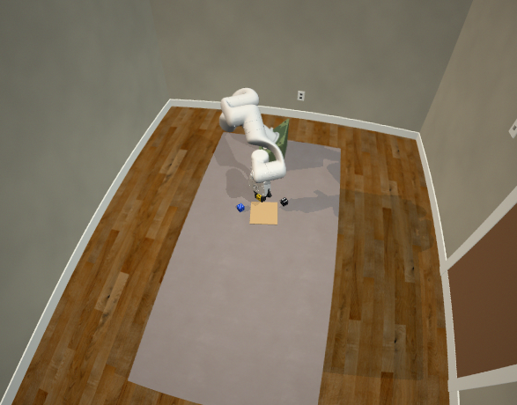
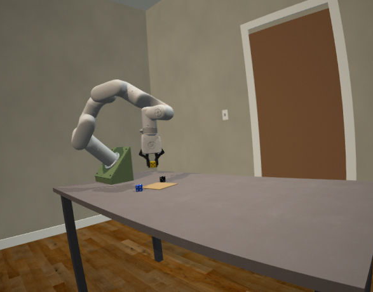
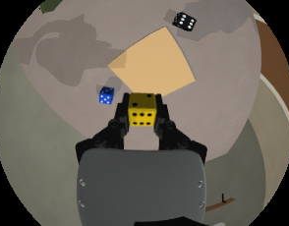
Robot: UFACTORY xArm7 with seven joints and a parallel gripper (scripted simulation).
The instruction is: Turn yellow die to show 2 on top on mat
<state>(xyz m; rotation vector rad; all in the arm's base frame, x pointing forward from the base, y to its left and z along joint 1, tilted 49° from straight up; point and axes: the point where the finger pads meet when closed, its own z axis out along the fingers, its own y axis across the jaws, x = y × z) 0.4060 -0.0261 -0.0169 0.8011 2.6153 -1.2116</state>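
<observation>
Right now my hand is 1 cm short of the tan mat, 2 cm to the right of it and 12 cm above it. The rest, counted from my hand: blue die 10 cm to the right, 11 cm below; yellow die 1 cm below; black die 7 cm behind, 12 cm to the left, 11 cm below.
</observation>
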